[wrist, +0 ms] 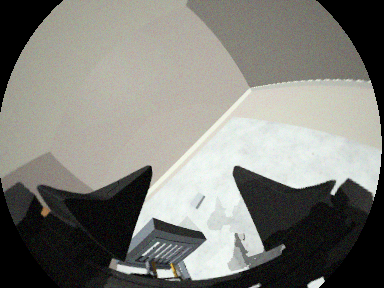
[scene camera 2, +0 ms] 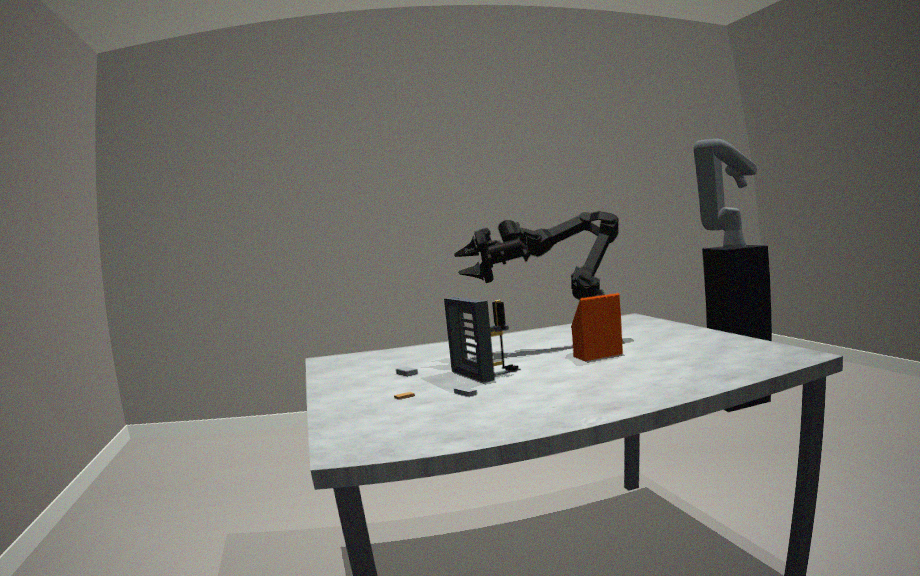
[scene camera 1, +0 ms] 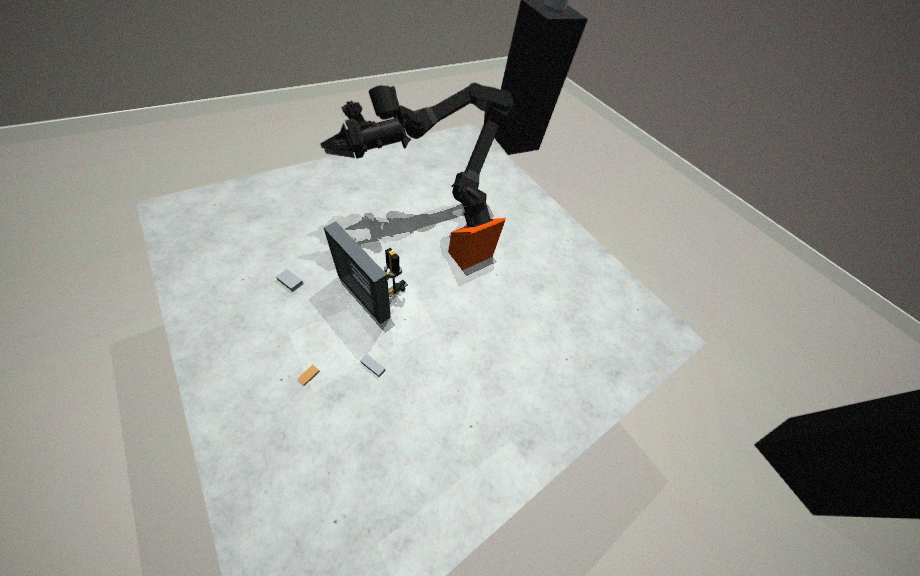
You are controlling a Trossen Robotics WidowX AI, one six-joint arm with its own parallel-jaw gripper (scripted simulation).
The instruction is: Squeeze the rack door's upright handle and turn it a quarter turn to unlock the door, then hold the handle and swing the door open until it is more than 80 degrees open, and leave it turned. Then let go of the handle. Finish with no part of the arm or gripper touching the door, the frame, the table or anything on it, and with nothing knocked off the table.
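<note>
A slotted door (scene camera 2: 463,344) is visible; scene camera 1 also shows the slotted door (scene camera 1: 355,273). The gripper (scene camera 1: 323,148) is open and holds nothing. The wrist view shows the gripper (wrist: 194,170), and scene camera 2 shows the gripper (scene camera 2: 456,264).
</note>
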